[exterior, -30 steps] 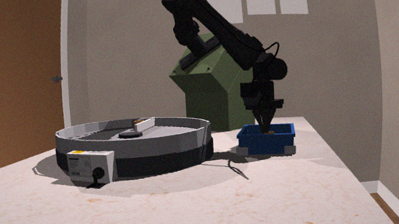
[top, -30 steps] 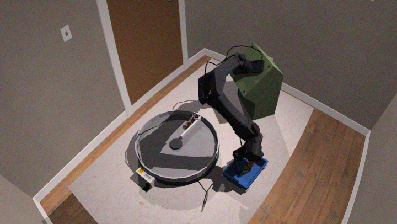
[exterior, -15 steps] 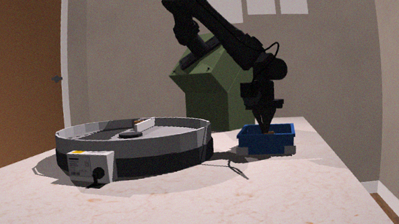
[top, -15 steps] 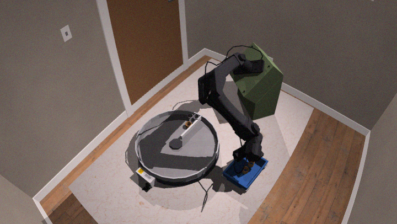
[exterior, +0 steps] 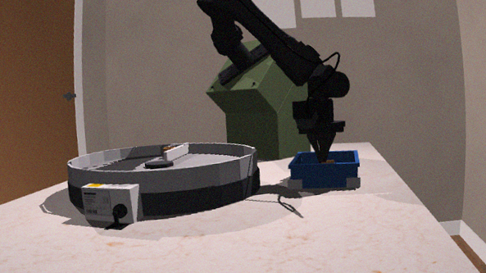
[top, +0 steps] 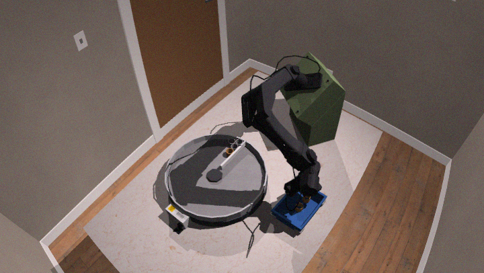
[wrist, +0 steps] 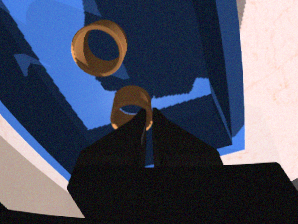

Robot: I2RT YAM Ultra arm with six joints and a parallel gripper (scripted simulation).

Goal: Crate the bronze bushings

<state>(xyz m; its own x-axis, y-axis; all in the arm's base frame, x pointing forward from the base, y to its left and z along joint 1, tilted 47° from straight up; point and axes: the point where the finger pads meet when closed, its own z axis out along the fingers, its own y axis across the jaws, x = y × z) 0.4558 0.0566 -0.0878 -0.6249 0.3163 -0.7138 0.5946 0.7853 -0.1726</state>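
My hand is 60 mm short of the blue crate, 10 mm to the left of it and 10 mm above it. Round my hand: grey turntable (380 mm to the right, 20 mm ahead, 20 mm above).
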